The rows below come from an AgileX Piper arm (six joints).
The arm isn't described. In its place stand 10 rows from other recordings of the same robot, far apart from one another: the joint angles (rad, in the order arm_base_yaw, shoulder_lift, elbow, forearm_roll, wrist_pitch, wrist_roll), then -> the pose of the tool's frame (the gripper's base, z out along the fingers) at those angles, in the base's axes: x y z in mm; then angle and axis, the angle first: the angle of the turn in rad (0 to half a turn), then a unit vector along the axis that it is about.
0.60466 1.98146 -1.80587 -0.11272 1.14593 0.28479 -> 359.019 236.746 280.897 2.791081 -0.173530 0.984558 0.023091
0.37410 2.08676 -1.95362 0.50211 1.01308 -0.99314 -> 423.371 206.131 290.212 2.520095 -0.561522 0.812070 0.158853
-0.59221 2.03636 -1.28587 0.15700 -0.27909 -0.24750 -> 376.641 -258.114 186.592 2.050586 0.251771 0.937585 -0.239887
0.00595 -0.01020 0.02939 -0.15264 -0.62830 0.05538 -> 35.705 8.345 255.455 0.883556 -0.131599 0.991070 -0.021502
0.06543 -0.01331 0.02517 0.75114 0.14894 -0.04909 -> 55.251 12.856 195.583 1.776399 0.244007 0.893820 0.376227
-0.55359 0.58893 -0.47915 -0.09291 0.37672 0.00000 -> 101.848 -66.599 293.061 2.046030 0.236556 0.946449 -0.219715
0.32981 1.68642 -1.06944 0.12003 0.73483 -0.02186 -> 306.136 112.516 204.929 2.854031 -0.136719 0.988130 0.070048
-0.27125 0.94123 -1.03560 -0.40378 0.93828 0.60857 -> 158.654 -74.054 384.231 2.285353 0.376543 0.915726 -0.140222
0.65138 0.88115 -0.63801 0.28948 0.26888 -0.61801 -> 142.379 117.225 311.697 2.013504 -0.491847 0.859695 0.137876
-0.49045 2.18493 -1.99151 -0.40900 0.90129 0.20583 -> 423.440 -258.272 255.735 2.651233 0.256348 0.938424 -0.231618
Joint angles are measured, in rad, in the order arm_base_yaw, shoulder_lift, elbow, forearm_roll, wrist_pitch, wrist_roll. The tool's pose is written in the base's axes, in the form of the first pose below.
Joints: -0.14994 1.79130 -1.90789 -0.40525 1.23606 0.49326
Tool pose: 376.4 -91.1 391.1 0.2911 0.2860 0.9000 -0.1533
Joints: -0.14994 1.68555 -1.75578 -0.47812 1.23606 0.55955
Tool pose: 346.5 -92.3 389.5 0.2797 0.3076 0.8909 -0.1828
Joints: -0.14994 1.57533 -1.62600 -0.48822 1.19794 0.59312
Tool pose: 318.7 -88.4 391.9 0.2919 0.3145 0.8851 -0.1803
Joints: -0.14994 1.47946 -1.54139 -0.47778 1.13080 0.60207
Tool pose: 297.5 -83.2 400.2 0.3274 0.3095 0.8774 -0.1649
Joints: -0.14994 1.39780 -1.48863 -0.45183 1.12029 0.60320
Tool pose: 275.8 -77.8 408.4 0.3434 0.3125 0.8731 -0.1486
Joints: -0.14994 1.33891 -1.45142 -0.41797 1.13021 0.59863
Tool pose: 259.1 -72.9 412.0 0.3460 0.3163 0.8734 -0.1323
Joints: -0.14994 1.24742 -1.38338 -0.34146 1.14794 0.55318
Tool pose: 233.4 -63.4 412.0 0.3403 0.3059 0.8832 -0.1030
